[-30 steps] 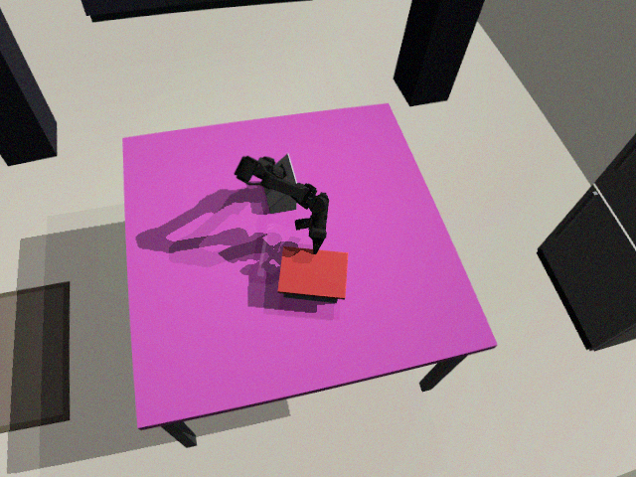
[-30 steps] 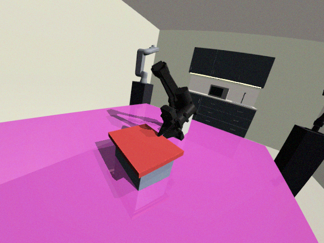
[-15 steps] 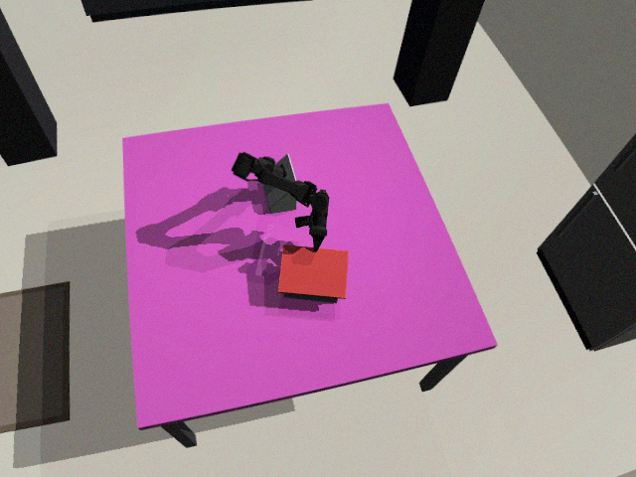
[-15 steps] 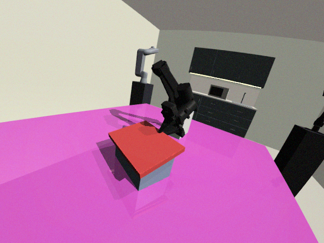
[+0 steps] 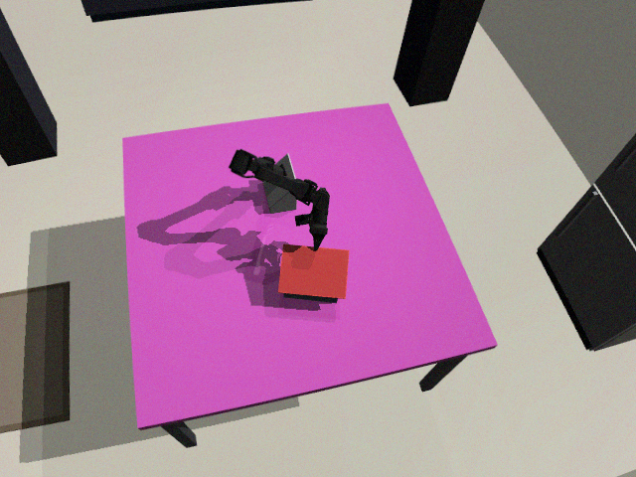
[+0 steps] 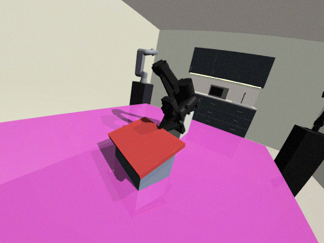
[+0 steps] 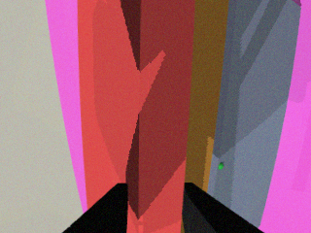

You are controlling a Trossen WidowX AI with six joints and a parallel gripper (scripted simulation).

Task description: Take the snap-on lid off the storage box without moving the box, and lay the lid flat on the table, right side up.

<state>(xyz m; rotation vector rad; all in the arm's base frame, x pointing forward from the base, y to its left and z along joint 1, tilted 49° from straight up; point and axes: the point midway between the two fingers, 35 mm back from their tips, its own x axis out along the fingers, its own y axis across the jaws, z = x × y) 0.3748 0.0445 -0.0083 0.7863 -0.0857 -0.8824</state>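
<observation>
Now: the red lid 7 cm ahead of my gripper tip, 3 cm to the right of it and 2 cm below it. Also, from my gripper tip: grey-blue storage box: 10 cm below, 6 cm ahead, 2 cm to the right.
</observation>
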